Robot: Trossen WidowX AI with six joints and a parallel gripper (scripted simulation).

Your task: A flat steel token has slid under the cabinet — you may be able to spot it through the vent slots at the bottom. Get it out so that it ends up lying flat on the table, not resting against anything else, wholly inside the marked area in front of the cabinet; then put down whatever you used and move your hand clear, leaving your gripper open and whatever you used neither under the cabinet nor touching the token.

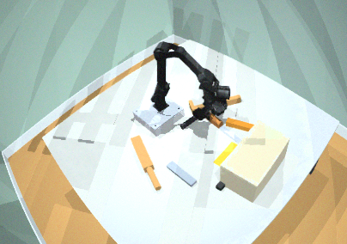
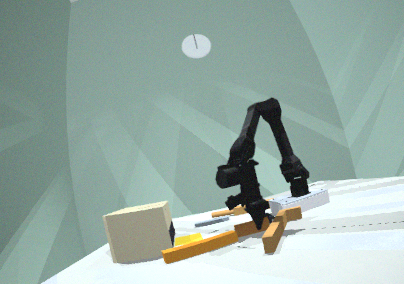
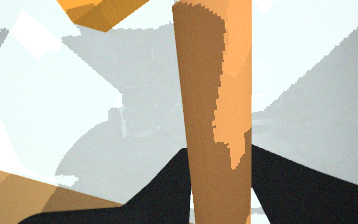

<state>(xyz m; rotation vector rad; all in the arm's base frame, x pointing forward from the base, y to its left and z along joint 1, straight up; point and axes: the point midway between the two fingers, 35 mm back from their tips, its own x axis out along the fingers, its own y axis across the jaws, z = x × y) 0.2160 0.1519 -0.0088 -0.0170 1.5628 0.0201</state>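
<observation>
Now: gripper tip 180 mm short of the orange bar, 90 mm to the right of it and 10 mm below it. From my gripper tip the other things lie so: orange paddle: 30 mm ahead, 410 mm to the right, 10 mm above; then grey flat bar: 160 mm ahead, 320 mm to the right.
</observation>
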